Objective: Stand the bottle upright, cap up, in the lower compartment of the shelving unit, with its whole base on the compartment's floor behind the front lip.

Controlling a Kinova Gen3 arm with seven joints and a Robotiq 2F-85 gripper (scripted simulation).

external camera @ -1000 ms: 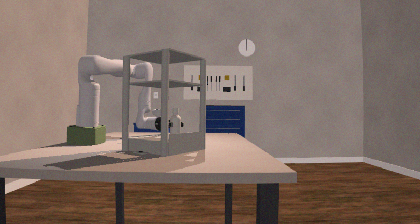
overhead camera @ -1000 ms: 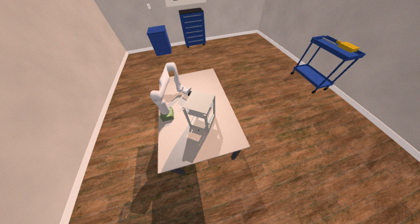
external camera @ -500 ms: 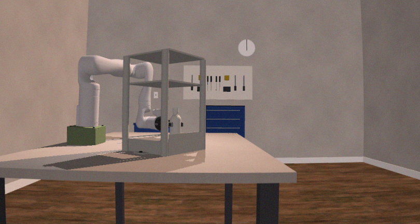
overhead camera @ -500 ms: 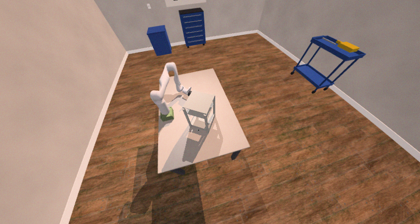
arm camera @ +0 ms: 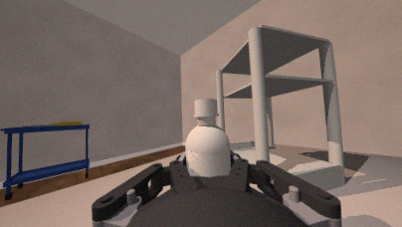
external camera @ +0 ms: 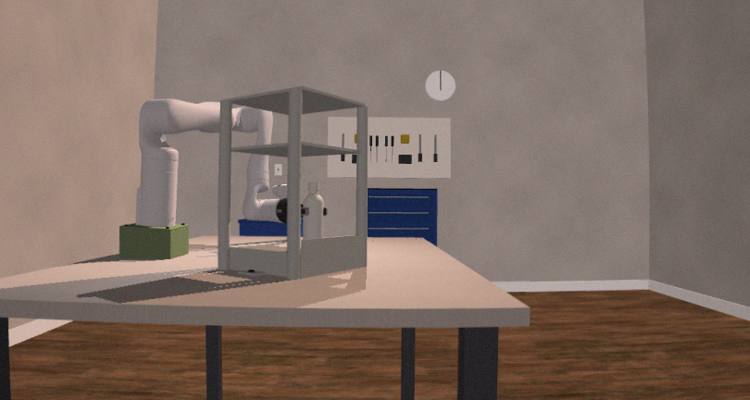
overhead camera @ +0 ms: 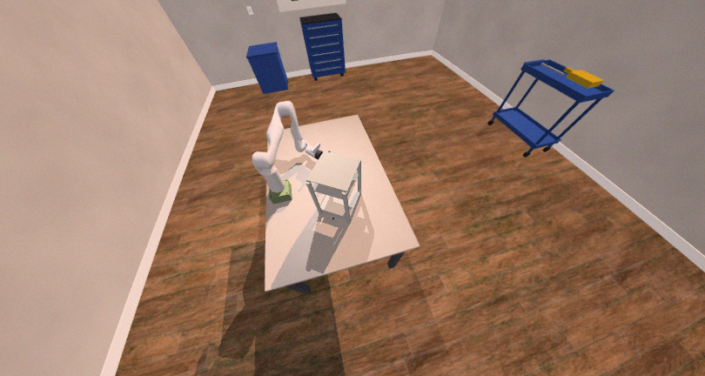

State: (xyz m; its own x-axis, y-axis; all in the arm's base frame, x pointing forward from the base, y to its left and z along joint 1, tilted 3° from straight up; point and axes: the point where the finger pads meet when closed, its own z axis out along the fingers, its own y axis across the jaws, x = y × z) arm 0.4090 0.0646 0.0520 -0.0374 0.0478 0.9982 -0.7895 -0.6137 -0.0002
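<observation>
Now: hand 280 mm to the left of the grey shelving unit, 60 mm below it and 30 mm past it. Also, from my hand: white bottle (20 mm above).
</observation>
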